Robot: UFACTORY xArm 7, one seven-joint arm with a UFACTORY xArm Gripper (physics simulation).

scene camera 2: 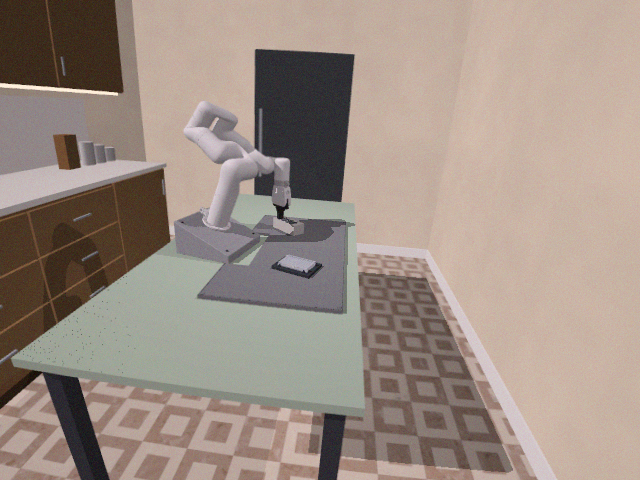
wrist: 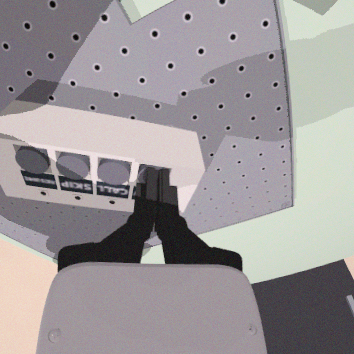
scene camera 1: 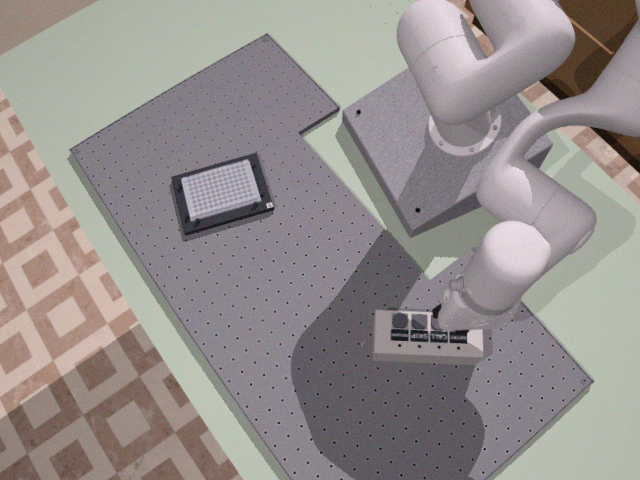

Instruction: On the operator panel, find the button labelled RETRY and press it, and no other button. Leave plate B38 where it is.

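Frame: origin at the arm's base, x back, y left, z down, level; millimetres.
Where they show: gripper, fingertip midpoint: (scene camera 2: 280, 218) (wrist: 155, 179) (scene camera 1: 460, 324); arm's base, origin of the base link: (scene camera 2: 216, 223) (scene camera 1: 464, 124).
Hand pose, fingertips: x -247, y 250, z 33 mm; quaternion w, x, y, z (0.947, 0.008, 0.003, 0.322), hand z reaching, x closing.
Things, the pixels of their top centre, and the offset from my fingertips. "spot": a spot on its surface instead. Level surfaces: height alone.
- operator panel, middle of its top: (wrist: 93, 186) (scene camera 1: 429, 333) (scene camera 2: 288, 219) dy -20, dx -46, dz -2 mm
- SKIP button, middle of its top: (wrist: 71, 167) (scene camera 1: 419, 321) dy -43, dx -45, dz -2 mm
- CALL button, middle of its top: (wrist: 112, 173) (scene camera 1: 439, 322) dy -23, dx -23, dz -2 mm
- end button, middle of its top: (wrist: 152, 177) dy -3, dx -1, dz +0 mm
- label, surface spot: (scene camera 1: 458, 337) spot: dy +13, dx -16, dz +1 mm
- Plate B38, middle of its top: (scene camera 1: 219, 187) (scene camera 2: 297, 261) dy -448, dx -146, dz +28 mm
- dark holder, surface spot: (scene camera 1: 228, 227) spot: dy -386, dx -174, dz +54 mm
- grey perforated board, its level: dz +54 mm
- green table, its level: dz +67 mm
The operator panel (scene camera 1: 382, 338) (scene camera 2: 283, 226) (wrist: 100, 131) is a light box with a row of round grey buttons. In the wrist view, the SKIP button (wrist: 73, 166) and the CALL button (wrist: 114, 171) show clear of the fingers. The end button (wrist: 143, 173), beside CALL, is largely covered by the fingertips, and its label is mostly hidden; in scene camera 1 that label (scene camera 1: 458, 337) is blurred. My gripper (wrist: 155, 179) (scene camera 2: 280, 215) is shut and empty, tips over this end button; contact cannot be told. Plate B38 (scene camera 1: 222, 189) (scene camera 2: 297, 263) sits in its dark holder.
The dark holder (scene camera 1: 228, 227) stands on the grey perforated board (scene camera 1: 217, 289) (scene camera 2: 268, 299), well away from the panel. The arm's base block (scene camera 1: 385, 155) (scene camera 2: 201, 245) stands beside the board. The green table (scene camera 2: 206, 341) extends around them.
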